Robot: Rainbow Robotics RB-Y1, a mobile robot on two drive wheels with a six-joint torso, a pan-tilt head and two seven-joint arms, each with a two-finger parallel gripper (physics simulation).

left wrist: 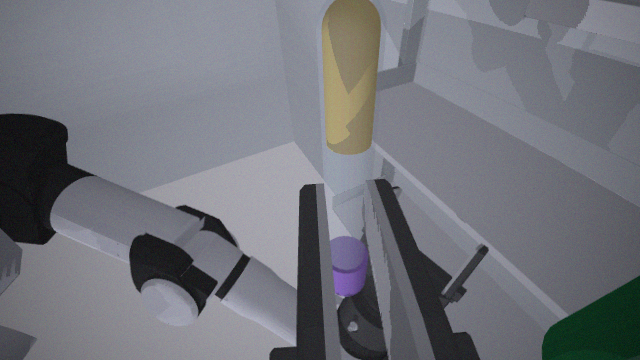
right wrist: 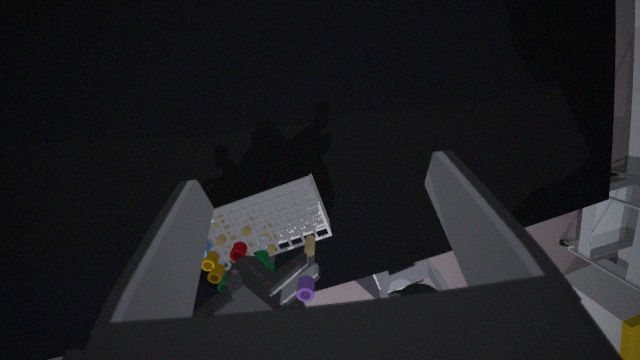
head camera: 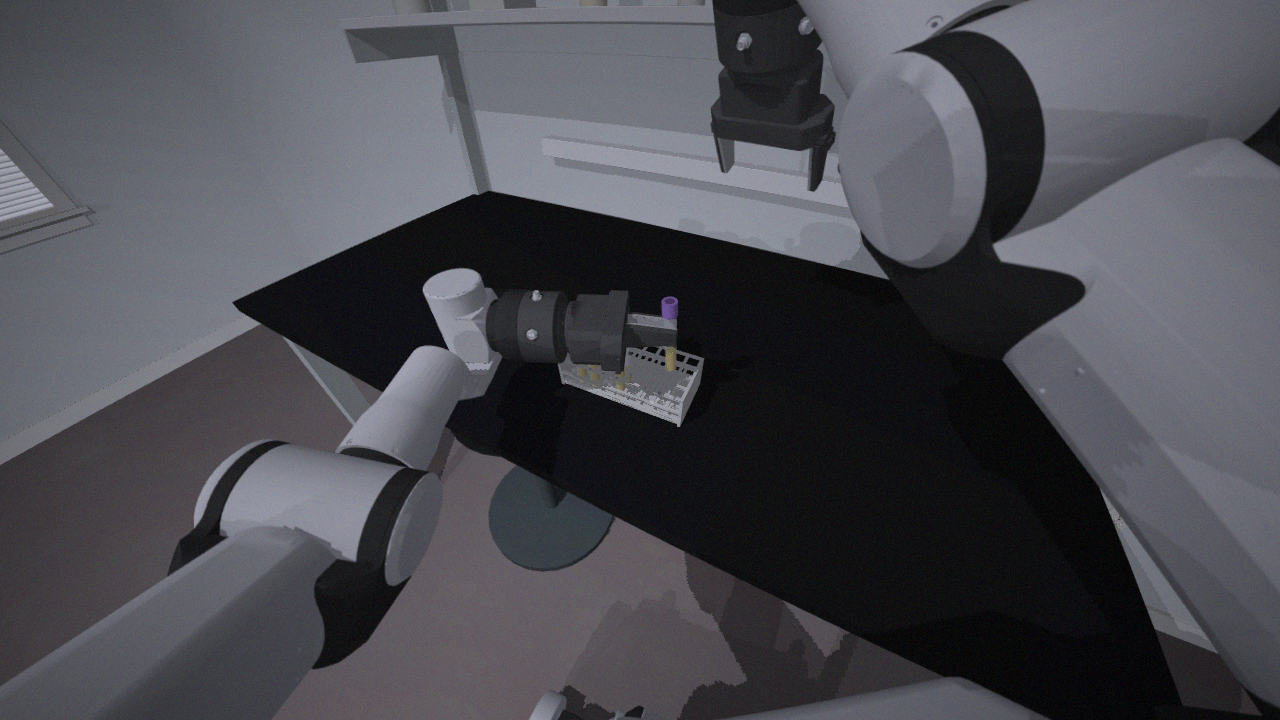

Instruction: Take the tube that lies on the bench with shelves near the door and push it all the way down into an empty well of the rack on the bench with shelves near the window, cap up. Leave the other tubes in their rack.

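Frame: origin at the robot's base, x ahead, y left, z up, level; metres.
Where they show: left gripper, fingertip midpoint: [left wrist: 344, 198] [right wrist: 312, 263] [head camera: 676, 331]; right gripper, fingertip midpoint: [left wrist: 434, 214] [right wrist: 316, 181] [head camera: 768, 176].
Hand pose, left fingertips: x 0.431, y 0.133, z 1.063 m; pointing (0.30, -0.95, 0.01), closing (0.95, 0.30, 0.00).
Observation:
Things, the pixels of their top centre, and the offset from my left fingertips. Level surfaces: height alone.
- purple-capped tube at its top centre: [left wrist: 344, 268] [right wrist: 308, 293] [head camera: 673, 300] dy +0.007, dx -0.002, dz +0.044 m
- white rack at its top centre: [head camera: 630, 356] [right wrist: 261, 231] dy +0.071, dx +0.027, dz -0.088 m
- black bench at its surface level: dz -0.149 m
- round stool base at its top centre: [head camera: 552, 502] dy +0.432, dx +0.147, dz -1.033 m
The purple-capped tube [head camera: 669, 308] [left wrist: 350, 100] [right wrist: 305, 288] with yellow contents is upright, cap up. My left gripper [head camera: 671, 331] [left wrist: 344, 198] [right wrist: 312, 263] is shut on it below the cap. The tube's yellow lower end shows over the far right part of the white rack [head camera: 683, 413] [right wrist: 280, 195] in the head view; whether its tip is inside a well I cannot tell. Other tubes, with red [right wrist: 238, 251], green [right wrist: 262, 259] and yellow [right wrist: 210, 261] caps, stand in the rack, partly hidden by my left gripper. My right gripper [head camera: 769, 179] [right wrist: 316, 181] is open and empty, high beyond the rack.
The rack stands on the black bench [head camera: 850, 429]. A shelf [head camera: 537, 17] and a pale rail [head camera: 626, 161] run along the bench's back. A round stool base [head camera: 550, 528] is on the floor below the front edge. A window [head camera: 26, 197] is at the left.

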